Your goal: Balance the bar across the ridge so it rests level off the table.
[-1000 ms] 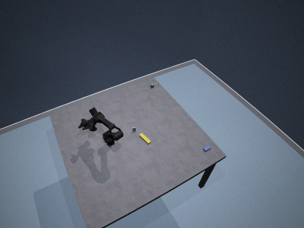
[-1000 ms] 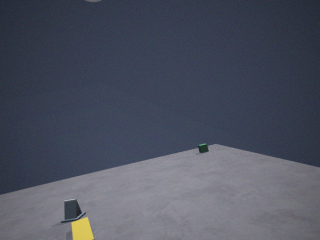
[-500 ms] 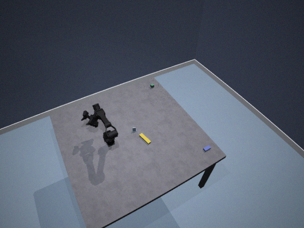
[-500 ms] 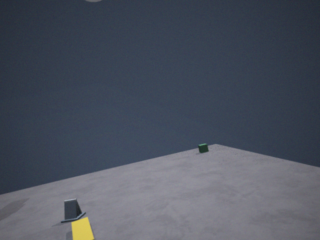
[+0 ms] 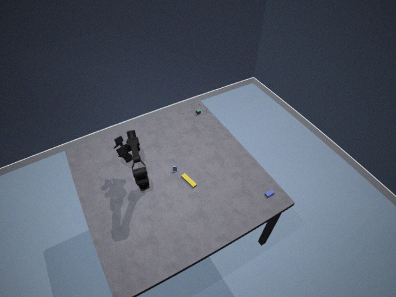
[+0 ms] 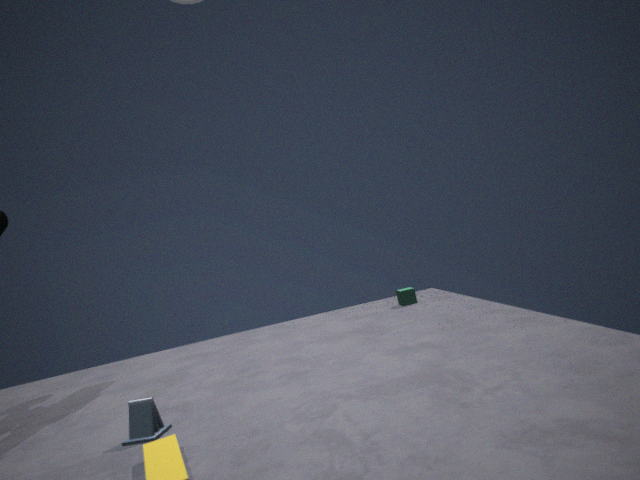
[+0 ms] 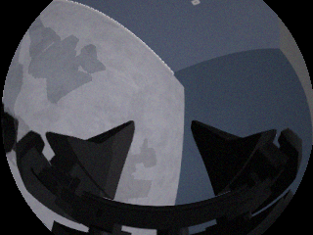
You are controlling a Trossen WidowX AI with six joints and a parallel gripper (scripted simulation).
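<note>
Now: gripper tip 39 cm short of the bar, 38 cm to the left of it and 15 cm above it. The rest, counted from my gripper tip: green cube: 83 cm ahead, 24 cm to the left, 14 cm below; flat blue block: 83 cm ahead, 76 cm to the right, 15 cm below.
</note>
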